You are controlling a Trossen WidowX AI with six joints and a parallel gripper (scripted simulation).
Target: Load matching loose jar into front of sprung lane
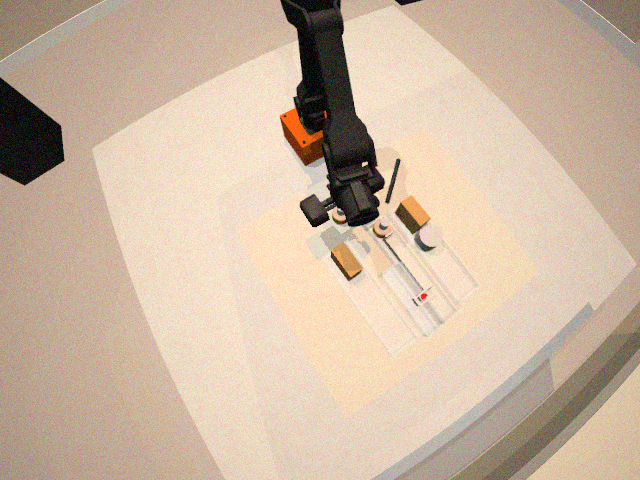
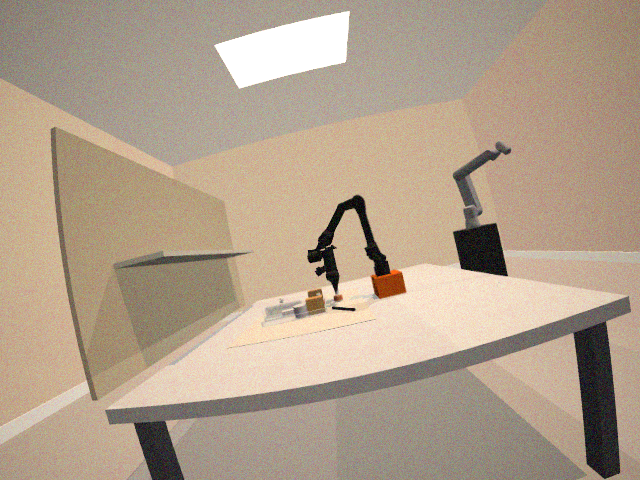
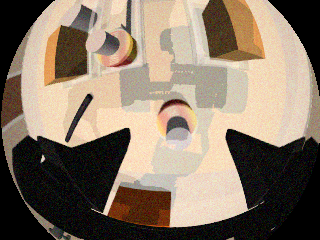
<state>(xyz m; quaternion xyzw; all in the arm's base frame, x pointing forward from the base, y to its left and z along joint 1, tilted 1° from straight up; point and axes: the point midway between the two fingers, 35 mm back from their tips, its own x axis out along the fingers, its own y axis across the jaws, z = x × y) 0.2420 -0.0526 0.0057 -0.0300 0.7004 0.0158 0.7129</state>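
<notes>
Now: gripper tip 160 mm short of the grey cylinder, 160 mm to the right of it and 30 mm above it. The rest, counted from my gripper tip: dark stick: 30 mm behind, 180 mm to the left, 50 mm below; red dot: 270 mm ahead, 60 mm to the left, 10 mm above; sprung lane: 240 mm ahead, 70 mm to the left, 40 mm below.
</notes>
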